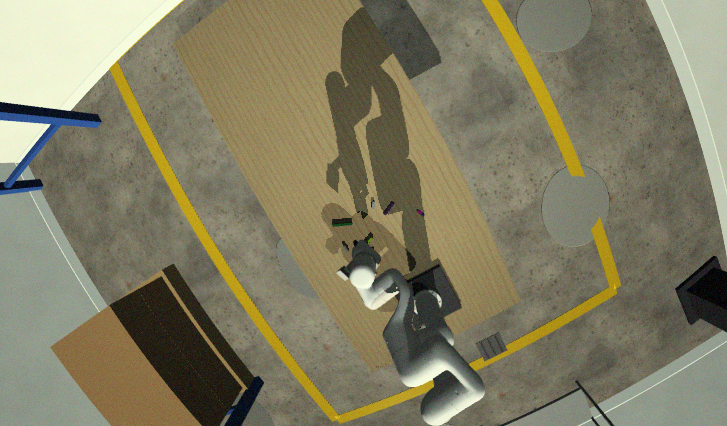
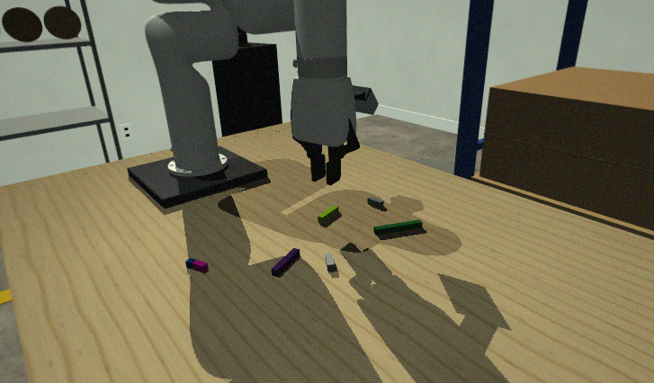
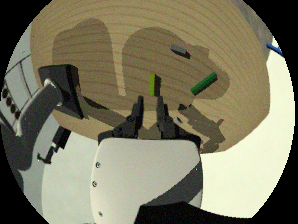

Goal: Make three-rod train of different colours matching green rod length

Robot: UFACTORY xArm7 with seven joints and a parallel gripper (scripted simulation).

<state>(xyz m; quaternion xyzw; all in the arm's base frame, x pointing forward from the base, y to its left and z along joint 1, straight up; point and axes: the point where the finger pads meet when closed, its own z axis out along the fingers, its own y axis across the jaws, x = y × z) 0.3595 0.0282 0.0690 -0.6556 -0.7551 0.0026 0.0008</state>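
Now: hand 8 cm above the lime rod. The rest, counted from my hand: magenta rod: 3 cm behind, 24 cm to the right, 8 cm below; purple rod: 6 cm ahead, 15 cm to the right, 8 cm below; green rod: 12 cm ahead, 4 cm to the left, 8 cm below.
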